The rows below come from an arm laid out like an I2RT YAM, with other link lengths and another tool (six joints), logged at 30 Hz.
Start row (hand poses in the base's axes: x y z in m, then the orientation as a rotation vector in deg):
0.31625 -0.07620 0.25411 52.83 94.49 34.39
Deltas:
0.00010 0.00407 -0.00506 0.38 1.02 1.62
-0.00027 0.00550 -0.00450 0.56 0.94 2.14
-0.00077 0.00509 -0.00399 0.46 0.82 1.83
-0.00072 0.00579 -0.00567 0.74 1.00 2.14
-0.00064 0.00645 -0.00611 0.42 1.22 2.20
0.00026 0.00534 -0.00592 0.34 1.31 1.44
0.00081 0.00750 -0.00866 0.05 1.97 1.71
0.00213 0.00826 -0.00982 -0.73 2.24 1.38
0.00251 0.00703 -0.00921 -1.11 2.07 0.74
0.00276 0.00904 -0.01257 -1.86 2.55 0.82
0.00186 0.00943 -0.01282 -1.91 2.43 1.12
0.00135 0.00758 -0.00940 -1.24 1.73 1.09
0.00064 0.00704 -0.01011 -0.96 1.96 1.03
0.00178 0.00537 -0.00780 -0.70 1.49 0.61
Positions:
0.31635 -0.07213 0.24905 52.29 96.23 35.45
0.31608 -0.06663 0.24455 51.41 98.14 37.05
0.31531 -0.06154 0.24056 50.63 99.78 38.40
0.31459 -0.05575 0.23489 49.85 101.69 40.16
0.31395 -0.04930 0.22878 48.88 103.88 41.59
0.31421 -0.04396 0.22286 48.53 105.75 42.43
0.31502 -0.03646 0.21420 48.08 108.42 42.96
0.31715 -0.02820 0.20438 47.55 111.33 42.41
0.31966 -0.02117 0.19517 47.26 113.81 41.11
0.32242 -0.01213 0.18260 46.67 116.90 38.89
0.32428 -0.00270 0.16978 45.66 120.02 36.76
0.32563 0.00488 0.16038 44.68 122.35 35.50
0.32627 0.01192 0.15027 44.00 124.80 34.43
0.32805 0.01729 0.14247 43.66 126.57 33.55

